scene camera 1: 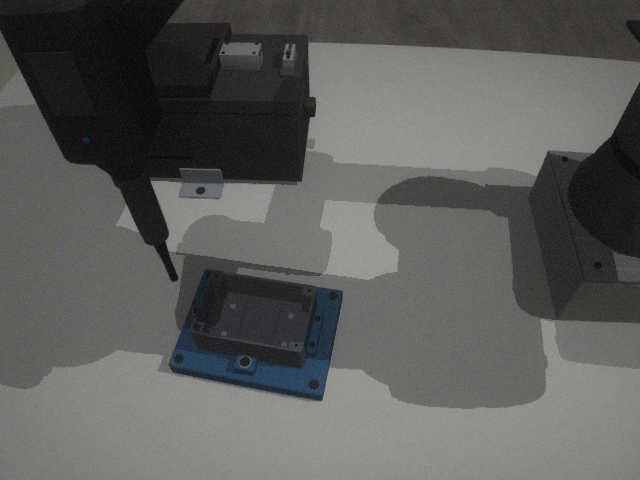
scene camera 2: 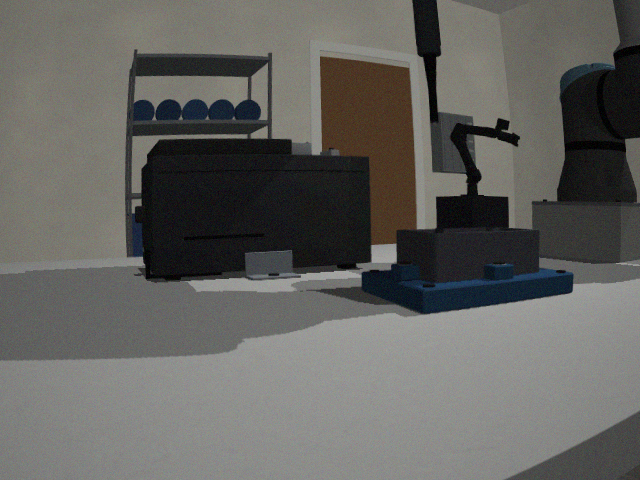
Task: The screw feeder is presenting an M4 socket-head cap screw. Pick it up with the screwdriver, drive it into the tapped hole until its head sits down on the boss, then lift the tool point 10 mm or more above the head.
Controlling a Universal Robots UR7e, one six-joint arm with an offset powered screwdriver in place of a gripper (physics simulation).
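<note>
My screwdriver (scene camera 1: 174, 278) (scene camera 2: 434, 119) is raised in free air, its bit tip well above the open dark housing (scene camera 1: 273, 353) (scene camera 2: 480, 253). In scene camera 1 the tip appears left of the housing's back left corner. No screw shows on the bit. The housing sits in the blue fixture plate (scene camera 1: 268, 379) (scene camera 2: 491, 297). A dark round screw head (scene camera 1: 196, 326) appears to sit on the boss at the housing's near left corner; it looks wider than the small holes in the right corners. The screw feeder (scene camera 1: 232, 134) (scene camera 2: 310, 206) stands behind on the left, with a small white pick-up block (scene camera 1: 288, 57) on top.
A small metal angle bracket (scene camera 1: 201, 190) (scene camera 2: 268, 264) stands in front of the feeder. The robot's pedestal (scene camera 1: 594, 302) (scene camera 2: 576, 229) is at the right. Behind the housing in scene camera 2 are a dark block (scene camera 2: 471, 211) with a small jointed arm (scene camera 2: 467, 157), and a shelf rack (scene camera 2: 200, 127).
</note>
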